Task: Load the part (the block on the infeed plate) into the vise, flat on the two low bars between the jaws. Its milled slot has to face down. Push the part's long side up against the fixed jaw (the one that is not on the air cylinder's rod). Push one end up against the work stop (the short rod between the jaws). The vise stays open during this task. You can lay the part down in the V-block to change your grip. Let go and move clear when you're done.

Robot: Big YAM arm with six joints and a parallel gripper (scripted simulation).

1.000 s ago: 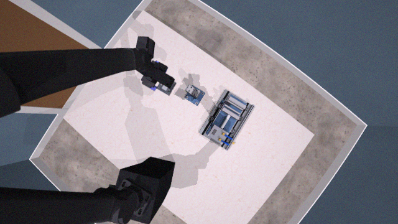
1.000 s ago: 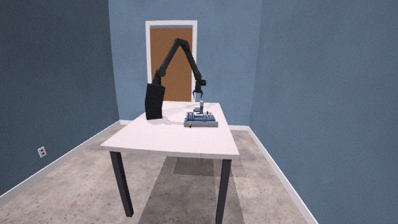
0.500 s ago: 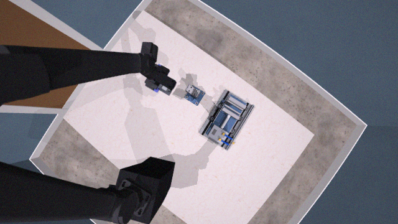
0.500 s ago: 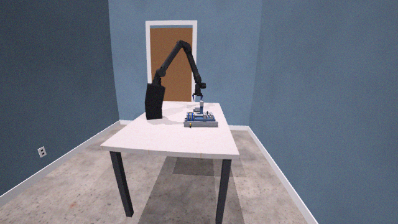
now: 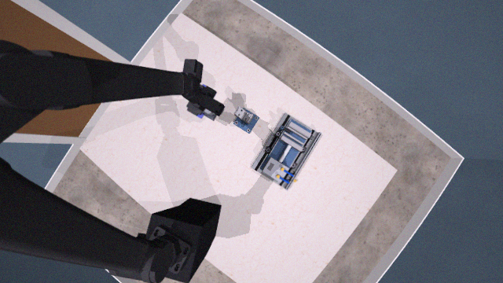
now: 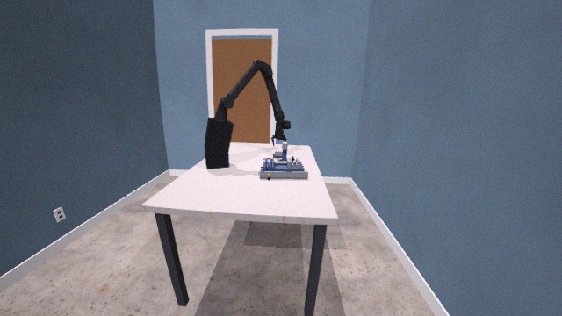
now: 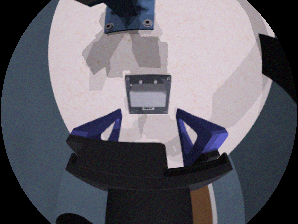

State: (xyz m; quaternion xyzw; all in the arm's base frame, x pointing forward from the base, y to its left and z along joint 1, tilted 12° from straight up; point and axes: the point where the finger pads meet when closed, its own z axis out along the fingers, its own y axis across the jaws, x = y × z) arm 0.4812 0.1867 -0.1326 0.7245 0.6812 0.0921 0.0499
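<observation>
The part lies 10 mm to the left of my hand and 60 mm below it. The rest, counted from my hand: dark square plate: 10 mm to the left, 90 mm below.
</observation>
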